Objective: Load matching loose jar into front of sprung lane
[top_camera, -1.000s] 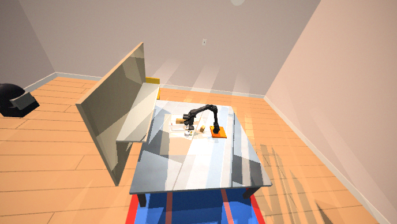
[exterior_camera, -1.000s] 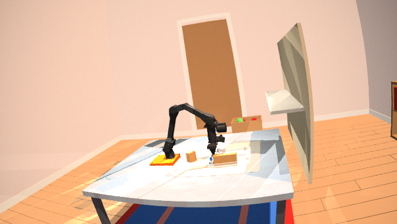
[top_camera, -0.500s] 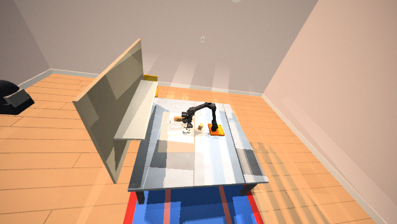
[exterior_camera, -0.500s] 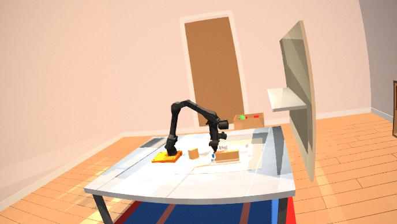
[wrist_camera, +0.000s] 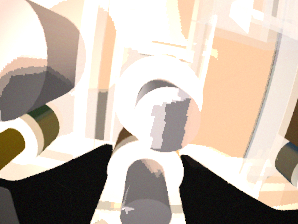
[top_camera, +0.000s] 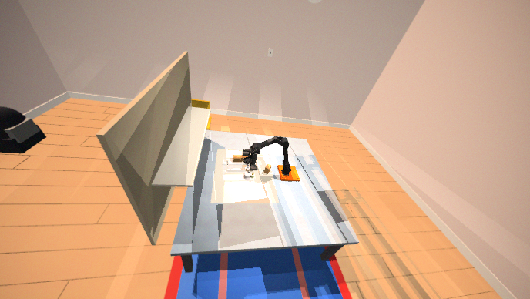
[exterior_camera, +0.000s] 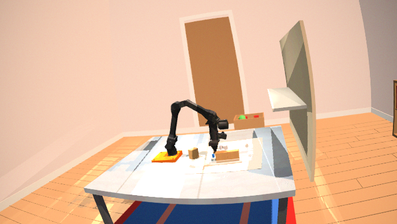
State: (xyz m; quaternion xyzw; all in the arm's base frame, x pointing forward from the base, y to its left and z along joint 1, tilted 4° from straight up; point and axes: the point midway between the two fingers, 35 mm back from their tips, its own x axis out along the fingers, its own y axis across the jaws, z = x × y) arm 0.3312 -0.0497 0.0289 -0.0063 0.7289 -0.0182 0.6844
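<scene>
Right now my gripper tip is 14 cm short of the clear lane unit, 3 cm to the left of it and 2 cm above it. Round my gripper tip: small brown box 16 cm behind, 1 cm to the left; shelf 51 cm ahead, 33 cm above, 1 cm to the right.
</scene>
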